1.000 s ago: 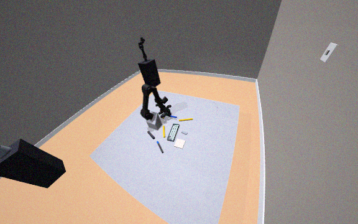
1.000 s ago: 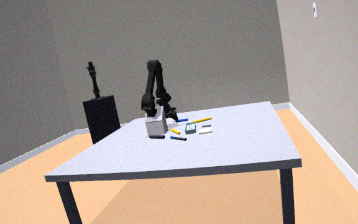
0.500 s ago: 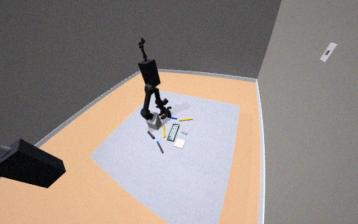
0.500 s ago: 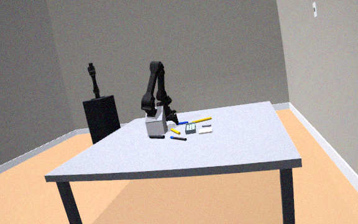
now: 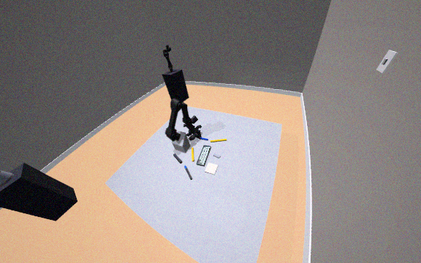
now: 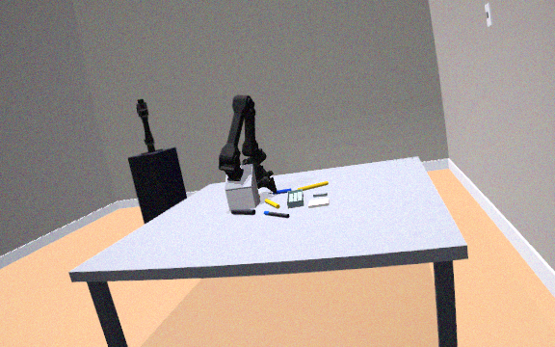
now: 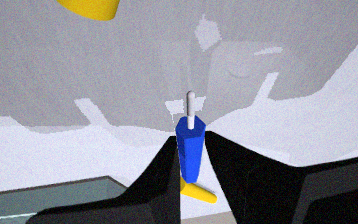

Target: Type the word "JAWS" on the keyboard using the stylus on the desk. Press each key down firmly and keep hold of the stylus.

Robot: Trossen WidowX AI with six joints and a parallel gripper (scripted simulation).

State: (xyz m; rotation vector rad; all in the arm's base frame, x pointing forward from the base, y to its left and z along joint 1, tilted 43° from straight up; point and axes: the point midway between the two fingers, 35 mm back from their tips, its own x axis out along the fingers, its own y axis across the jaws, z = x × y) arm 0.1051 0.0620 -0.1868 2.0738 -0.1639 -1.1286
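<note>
Now: the stylus right at my gripper tip. The rest, counted from my gripper tip: grey block (25 cm ahead, 10 cm to the right); grey stylus tip (3 cm behind, 1 cm to the right); white marker (12 cm behind, 3 cm to the right).
</note>
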